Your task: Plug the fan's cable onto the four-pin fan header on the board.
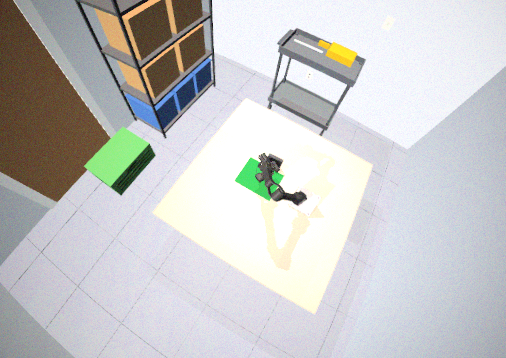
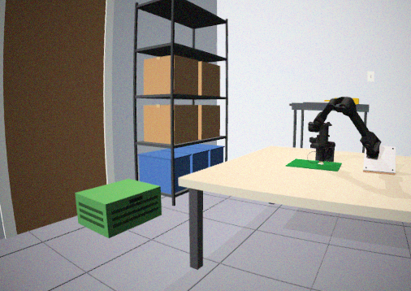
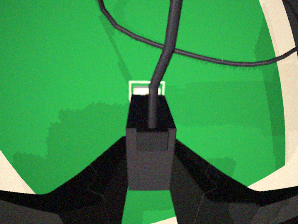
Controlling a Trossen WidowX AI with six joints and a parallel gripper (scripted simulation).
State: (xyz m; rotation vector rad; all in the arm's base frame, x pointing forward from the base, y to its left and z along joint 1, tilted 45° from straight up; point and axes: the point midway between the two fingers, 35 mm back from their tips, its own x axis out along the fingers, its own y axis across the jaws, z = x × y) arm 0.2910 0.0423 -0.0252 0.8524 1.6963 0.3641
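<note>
The green board is 50 mm below my gripper tip, 40 mm ahead of it and 20 mm to the left of it. From my gripper tip the other things lie so: dark grey fan plug 10 mm ahead, 10 mm above; then black fan 140 mm to the right, 20 mm ahead, 20 mm above.
</note>
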